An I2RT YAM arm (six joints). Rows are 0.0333 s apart.
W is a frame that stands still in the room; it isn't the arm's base.
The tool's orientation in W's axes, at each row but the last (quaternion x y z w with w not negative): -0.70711, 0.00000, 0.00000, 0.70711; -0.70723, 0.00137, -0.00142, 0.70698; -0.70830, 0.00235, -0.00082, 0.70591; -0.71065, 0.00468, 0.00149, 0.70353; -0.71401, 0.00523, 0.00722, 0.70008; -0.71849, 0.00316, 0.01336, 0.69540; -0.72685, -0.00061, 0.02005, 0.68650; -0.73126, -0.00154, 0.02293, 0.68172; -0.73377, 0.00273, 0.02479, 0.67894; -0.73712, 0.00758, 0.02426, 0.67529; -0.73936, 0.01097, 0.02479, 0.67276
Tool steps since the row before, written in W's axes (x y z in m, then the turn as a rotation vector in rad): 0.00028, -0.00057, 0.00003, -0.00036, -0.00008, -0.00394; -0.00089, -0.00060, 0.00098, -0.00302, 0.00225, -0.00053; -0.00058, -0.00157, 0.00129, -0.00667, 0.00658, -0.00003; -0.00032, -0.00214, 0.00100, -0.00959, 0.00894, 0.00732; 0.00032, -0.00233, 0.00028, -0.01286, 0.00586, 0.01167; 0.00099, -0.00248, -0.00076, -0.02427, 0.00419, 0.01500; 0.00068, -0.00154, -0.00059, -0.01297, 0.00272, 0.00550; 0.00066, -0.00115, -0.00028, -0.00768, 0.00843, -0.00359; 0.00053, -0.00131, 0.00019, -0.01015, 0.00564, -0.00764; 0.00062, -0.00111, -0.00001, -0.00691, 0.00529, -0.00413; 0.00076, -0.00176, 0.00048, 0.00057, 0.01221, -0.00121
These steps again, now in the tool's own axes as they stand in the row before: 0.00028, -0.00003, -0.00057, -0.00036, 0.00394, -0.00008; -0.00089, -0.00098, -0.00060, -0.00303, 0.00053, 0.00224; -0.00058, -0.00128, -0.00158, -0.00670, 0.00002, 0.00655; -0.00032, -0.00098, -0.00215, -0.00969, -0.00733, 0.00882; 0.00031, -0.00024, -0.00234, -0.01305, -0.01156, 0.00567; 0.00097, 0.00082, -0.00247, -0.02456, -0.01456, 0.00406; 0.00065, 0.00066, -0.00152, -0.01304, -0.00530, 0.00279; 0.00063, 0.00034, -0.00115, -0.00728, 0.00321, 0.00893; 0.00048, -0.00011, -0.00134, -0.00966, 0.00755, 0.00654; 0.00060, 0.00008, -0.00112, -0.00660, 0.00395, 0.00580; 0.00070, -0.00035, -0.00181, 0.00084, 0.00002, 0.01225
